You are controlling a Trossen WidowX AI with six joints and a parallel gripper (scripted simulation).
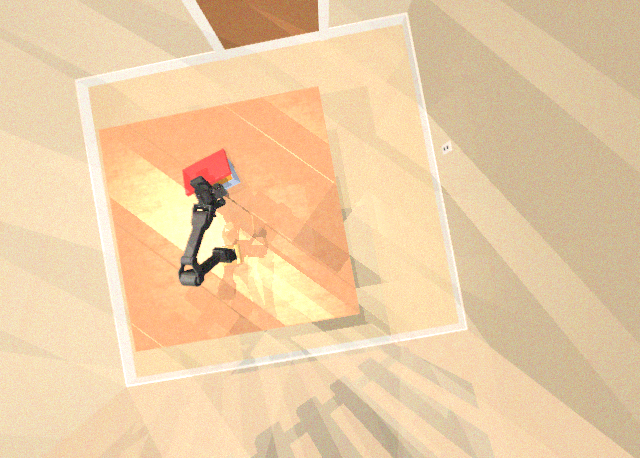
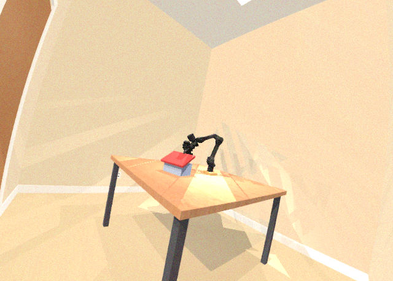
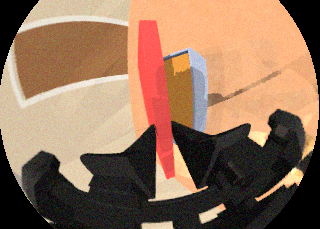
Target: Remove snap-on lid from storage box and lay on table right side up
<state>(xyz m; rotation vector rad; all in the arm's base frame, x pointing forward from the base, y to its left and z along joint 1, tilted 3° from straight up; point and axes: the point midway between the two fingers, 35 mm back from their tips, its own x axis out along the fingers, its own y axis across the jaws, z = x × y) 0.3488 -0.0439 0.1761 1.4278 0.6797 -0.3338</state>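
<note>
The lid lies 7 cm ahead of my gripper tip, 2 cm to the left of it and 4 cm below it. Round my gripper tip: storage box 5 cm ahead, 1 cm to the left, 12 cm below.
</note>
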